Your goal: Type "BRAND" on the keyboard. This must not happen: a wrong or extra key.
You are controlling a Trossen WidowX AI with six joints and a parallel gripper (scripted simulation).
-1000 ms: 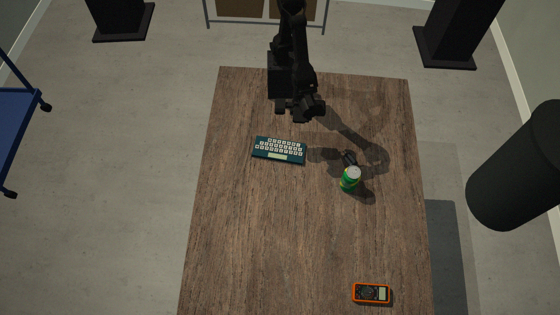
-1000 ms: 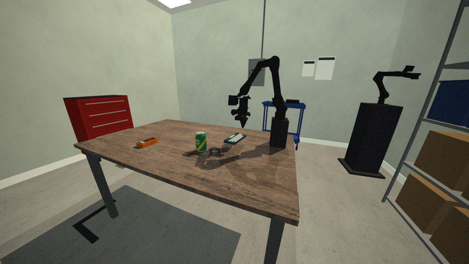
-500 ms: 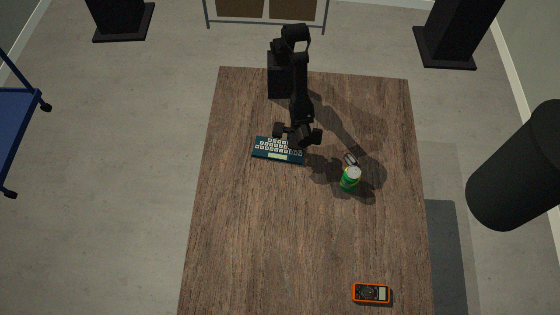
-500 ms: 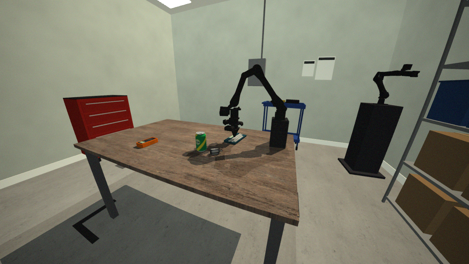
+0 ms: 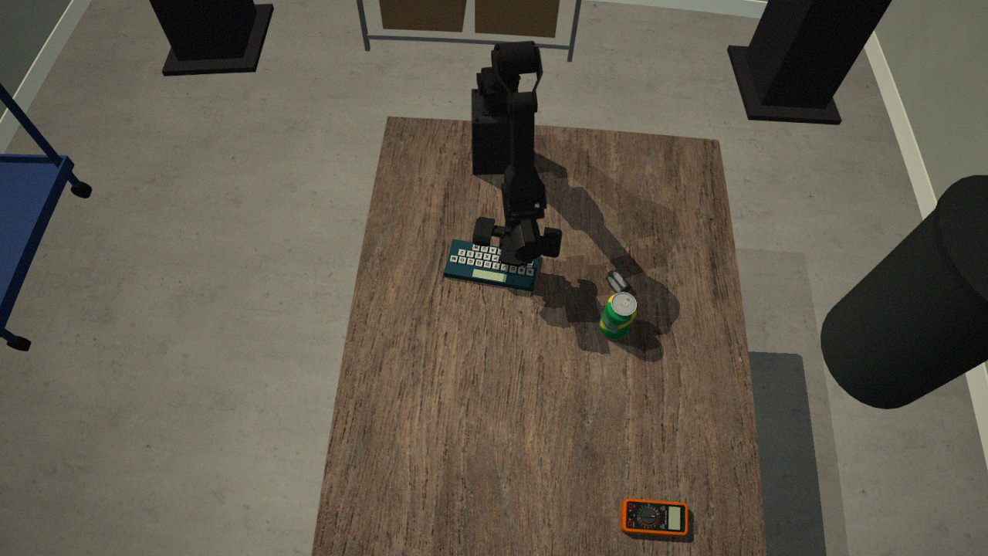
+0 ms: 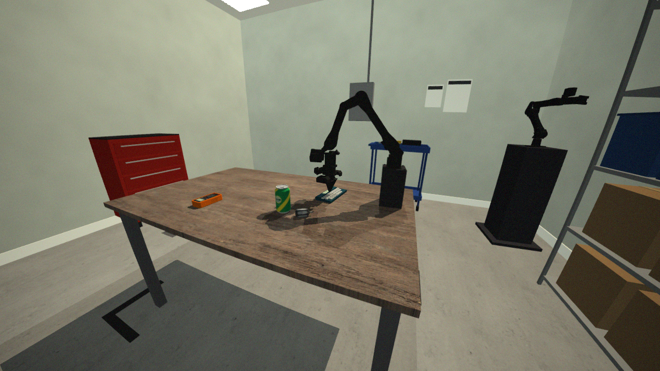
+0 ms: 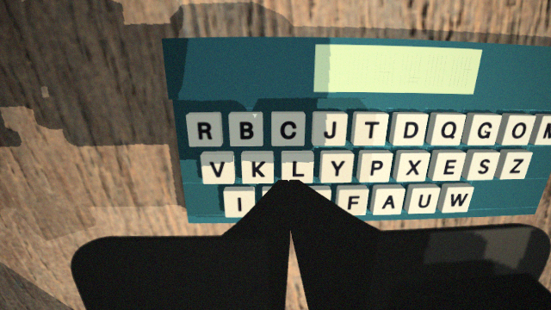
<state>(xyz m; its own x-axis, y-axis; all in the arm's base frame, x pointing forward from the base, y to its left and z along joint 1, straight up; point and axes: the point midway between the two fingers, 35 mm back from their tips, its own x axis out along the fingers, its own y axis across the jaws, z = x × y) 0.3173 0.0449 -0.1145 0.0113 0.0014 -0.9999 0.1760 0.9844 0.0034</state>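
The key lies 6 cm below my hand, 5 cm to the right of it and 3 cm behind it. From my hand the other things lie so: green soda can 22 cm to the left, 16 cm ahead, 1 cm below; orange multimeter 57 cm ahead, 26 cm to the left, 6 cm below; grey object 23 cm to the left, 6 cm below, 4 cm ahead.
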